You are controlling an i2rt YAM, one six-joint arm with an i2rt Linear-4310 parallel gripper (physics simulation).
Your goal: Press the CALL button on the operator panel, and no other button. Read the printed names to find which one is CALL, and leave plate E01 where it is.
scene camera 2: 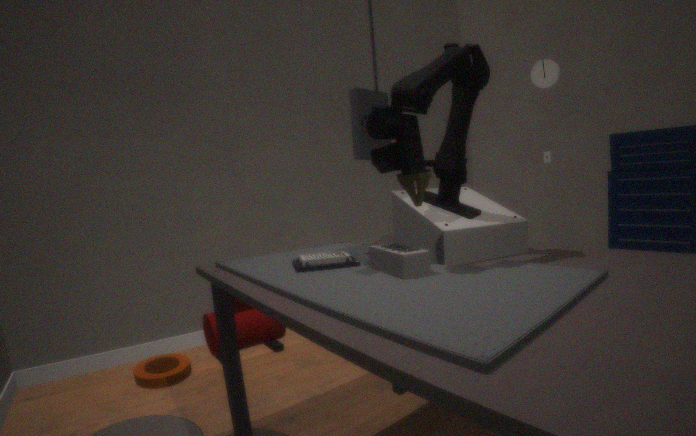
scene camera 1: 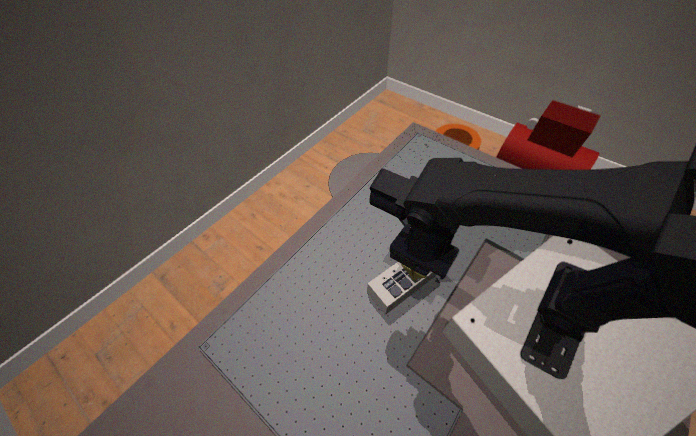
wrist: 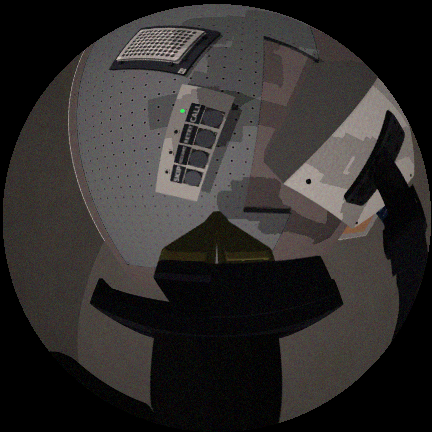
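Note:
The white operator panel [scene camera 1: 377,296] [scene camera 2: 400,264] [wrist: 164,184] lies on the perforated mat. In the wrist view its CALL button [wrist: 212,118] is at the top end, with a green light [wrist: 182,111] lit beside its label. Below it come RETRY [wrist: 205,137], a button with a label too small to read [wrist: 198,159], and SKIP [wrist: 193,178]. Plate E01 [scene camera 2: 323,259] [wrist: 159,45] lies beyond the CALL end; the arm hides it in scene camera 1. My gripper [scene camera 2: 418,203] [wrist: 216,217] is shut and empty, high above the mat; its tips appear past the SKIP end in the wrist view.
The white arm base [scene camera 1: 493,308] [scene camera 2: 482,246] [wrist: 300,182] stands beside the mat [scene camera 1: 308,287] [scene camera 2: 462,313] [wrist: 120,150]. A red cylinder [scene camera 1: 544,148] [scene camera 2: 246,328] and an orange ring [scene camera 1: 473,134] [scene camera 2: 148,378] show beyond the table.

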